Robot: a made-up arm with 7 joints. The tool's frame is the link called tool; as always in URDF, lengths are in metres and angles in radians.
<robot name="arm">
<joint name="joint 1" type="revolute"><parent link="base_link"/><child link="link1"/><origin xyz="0 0.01 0.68" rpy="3.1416 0 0"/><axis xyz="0 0 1"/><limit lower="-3.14" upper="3.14" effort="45" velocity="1.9"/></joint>
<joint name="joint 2" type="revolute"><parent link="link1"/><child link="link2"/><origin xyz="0 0.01 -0.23" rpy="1.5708 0 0"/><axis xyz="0 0 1"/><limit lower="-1.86" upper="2.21" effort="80" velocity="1.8"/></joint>
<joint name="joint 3" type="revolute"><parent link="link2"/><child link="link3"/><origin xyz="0.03 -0.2 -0.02" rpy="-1.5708 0 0"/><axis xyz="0 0 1"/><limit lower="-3.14" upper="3.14" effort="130" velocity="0.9"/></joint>
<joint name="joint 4" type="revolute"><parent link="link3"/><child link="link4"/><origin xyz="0.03 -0.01 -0.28" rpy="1.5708 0 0"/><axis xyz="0 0 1"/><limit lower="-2.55" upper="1.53" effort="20" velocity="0.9"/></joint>
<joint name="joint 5" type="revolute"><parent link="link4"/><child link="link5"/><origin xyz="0.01 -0.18 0" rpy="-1.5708 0 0"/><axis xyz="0 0 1"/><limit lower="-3.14" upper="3.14" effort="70" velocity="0.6"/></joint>
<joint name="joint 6" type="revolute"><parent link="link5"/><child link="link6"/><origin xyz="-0.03 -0.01 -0.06" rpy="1.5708 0 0"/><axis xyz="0 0 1"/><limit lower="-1.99" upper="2.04" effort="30" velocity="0.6"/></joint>
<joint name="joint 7" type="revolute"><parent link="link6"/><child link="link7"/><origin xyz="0.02 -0.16 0.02" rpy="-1.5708 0 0"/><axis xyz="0 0 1"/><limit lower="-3.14" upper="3.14" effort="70" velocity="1.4"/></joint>
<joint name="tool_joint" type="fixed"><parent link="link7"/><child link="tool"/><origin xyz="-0.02 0 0.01" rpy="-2.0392 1.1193 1.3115"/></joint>
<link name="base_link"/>
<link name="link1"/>
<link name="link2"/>
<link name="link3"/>
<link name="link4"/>
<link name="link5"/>
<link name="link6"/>
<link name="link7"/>
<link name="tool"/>
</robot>
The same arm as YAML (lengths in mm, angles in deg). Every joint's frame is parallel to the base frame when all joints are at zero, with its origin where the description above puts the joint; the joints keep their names.
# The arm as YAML. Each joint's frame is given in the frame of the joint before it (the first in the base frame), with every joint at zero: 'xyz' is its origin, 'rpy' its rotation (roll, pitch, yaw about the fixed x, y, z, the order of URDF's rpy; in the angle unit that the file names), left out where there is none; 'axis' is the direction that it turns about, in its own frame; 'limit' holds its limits. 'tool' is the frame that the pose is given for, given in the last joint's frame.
units:
  length: mm
  angle: deg
joints:
  - name: joint 1
    type: revolute
    origin:
      xyz: [0.0, 10.0, 680.0]
    axis: "-z"
    limit:
      lower: -179.91
      upper: 179.91
  - name: joint 2
    type: revolute
    origin:
      xyz: [0.0, -10.0, 230.0]
    axis: "+y"
    limit:
      lower: -106.57
      upper: 126.62
  - name: joint 3
    type: revolute
    origin:
      xyz: [30.0, -20.0, 200.0]
    axis: "-z"
    limit:
      lower: -179.91
      upper: 179.91
  - name: joint 4
    type: revolute
    origin:
      xyz: [30.0, 10.0, 280.0]
    axis: "+y"
    limit:
      lower: -146.1
      upper: 87.66
  - name: joint 5
    type: revolute
    origin:
      xyz: [10.0, 0.0, 180.0]
    axis: "-z"
    limit:
      lower: -179.91
      upper: 179.91
  - name: joint 6
    type: revolute
    origin:
      xyz: [-30.0, 10.0, 60.0]
    axis: "+y"
    limit:
      lower: -114.02
      upper: 116.88
  - name: joint 7
    type: revolute
    origin:
      xyz: [20.0, 20.0, 160.0]
    axis: "-z"
    limit:
      lower: -179.91
      upper: 179.91
tool:
  origin:
    xyz: [-20.0, 0.0, -10.0]
    rpy: [63.16, -64.13, -75.14]

